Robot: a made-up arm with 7 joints. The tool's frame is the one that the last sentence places.
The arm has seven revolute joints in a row. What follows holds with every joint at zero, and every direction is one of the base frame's.
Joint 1 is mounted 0.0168 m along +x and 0.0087 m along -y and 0.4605 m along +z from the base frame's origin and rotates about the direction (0.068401, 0.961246, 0.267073).
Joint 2 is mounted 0.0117 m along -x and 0.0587 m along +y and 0.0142 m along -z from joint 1 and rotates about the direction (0.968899, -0.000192, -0.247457).
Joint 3 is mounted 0.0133 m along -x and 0.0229 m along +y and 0.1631 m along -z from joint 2 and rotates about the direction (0.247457, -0.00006, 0.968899).
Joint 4 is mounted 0.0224 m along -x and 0.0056 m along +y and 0.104 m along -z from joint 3 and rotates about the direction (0.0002, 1, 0.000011).
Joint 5 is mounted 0.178 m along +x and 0.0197 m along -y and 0.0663 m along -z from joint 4 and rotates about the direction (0.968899, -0.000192, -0.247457).
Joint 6 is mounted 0.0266 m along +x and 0.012 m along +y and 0.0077 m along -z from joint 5 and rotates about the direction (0.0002, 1, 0.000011).
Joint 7 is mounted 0.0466 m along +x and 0.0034 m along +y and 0.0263 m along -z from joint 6 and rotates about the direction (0.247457, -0.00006, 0.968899).
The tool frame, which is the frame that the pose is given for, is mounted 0.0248 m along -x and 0.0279 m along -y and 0.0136 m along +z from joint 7; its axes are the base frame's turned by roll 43.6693, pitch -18.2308 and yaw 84.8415 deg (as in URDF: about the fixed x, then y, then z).
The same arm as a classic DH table. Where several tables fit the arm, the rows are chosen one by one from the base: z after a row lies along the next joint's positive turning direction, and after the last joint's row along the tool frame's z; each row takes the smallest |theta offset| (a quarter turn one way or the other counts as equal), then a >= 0, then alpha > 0; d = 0 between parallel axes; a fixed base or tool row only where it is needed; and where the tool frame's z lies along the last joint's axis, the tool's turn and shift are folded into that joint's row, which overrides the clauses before.
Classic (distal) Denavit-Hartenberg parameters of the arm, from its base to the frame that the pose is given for. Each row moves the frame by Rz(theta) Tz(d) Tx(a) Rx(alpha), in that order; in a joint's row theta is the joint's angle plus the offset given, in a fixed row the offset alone. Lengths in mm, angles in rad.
base (fixed): theta offset -0.071, d 462.6, a 17.4, alpha -1.3004
joint 1: theta offset -1.3111, d 44.1, a -32.2, alpha -1.5708
joint 2: theta offset 1.2915, d 19.6, a -22.9, alpha 1.5708
joint 3: theta offset 1.5708, d -267.6, a 4, alpha -1.5708
joint 4: theta offset 1.5708, d -14.1, a 20.2, alpha 1.5708
joint 5: theta offset 0, d 216.6, a 0.9, alpha -1.5708
joint 6: theta offset -1.5708, d 15.4, a 51.7, alpha 1.5708
joint 7: theta offset 1.0283, d 6.6, a -38, alpha 0.5902
tool (fixed): theta offset 0.6218, d -16.3, a 0, alpha 0

